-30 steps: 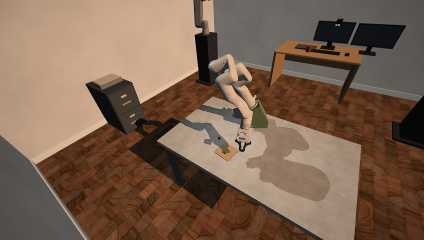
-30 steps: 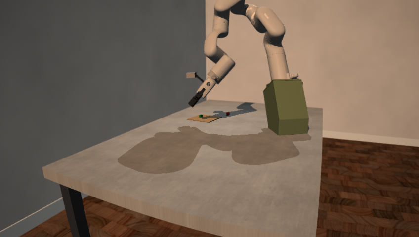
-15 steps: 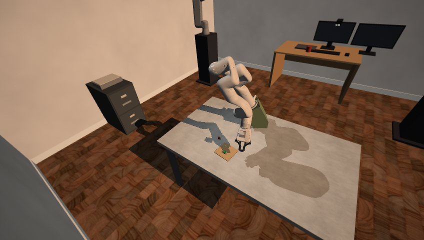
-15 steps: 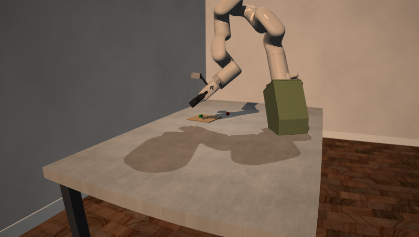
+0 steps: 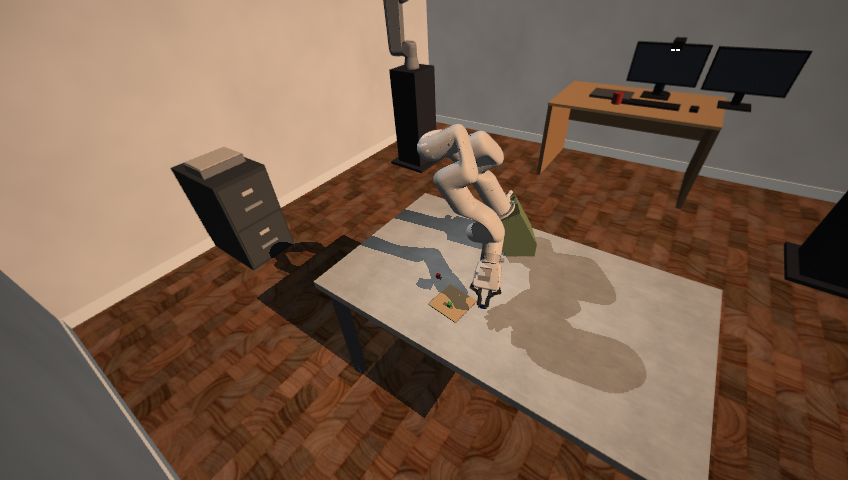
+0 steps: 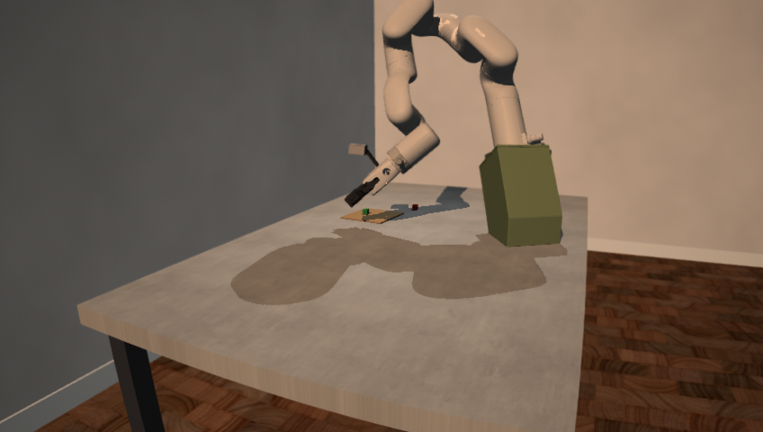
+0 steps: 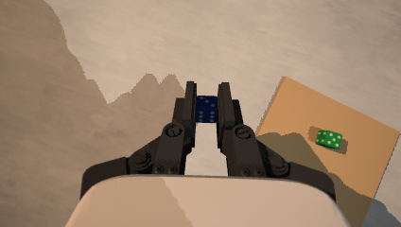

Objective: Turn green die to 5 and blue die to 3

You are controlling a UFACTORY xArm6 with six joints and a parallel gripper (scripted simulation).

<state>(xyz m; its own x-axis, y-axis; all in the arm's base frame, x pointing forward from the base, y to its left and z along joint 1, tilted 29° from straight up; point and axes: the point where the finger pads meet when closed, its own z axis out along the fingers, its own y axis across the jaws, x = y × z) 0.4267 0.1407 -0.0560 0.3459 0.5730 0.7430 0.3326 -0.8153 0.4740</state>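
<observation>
The tan mat is 10 mm ahead of my hand, 130 mm to the right of it and 80 mm below it. The rest, counted from my hand: blue die 10 mm ahead, 10 mm below; green die 30 mm ahead, 130 mm to the right, 70 mm below; red die 80 mm behind, 260 mm to the right, 70 mm below.
</observation>
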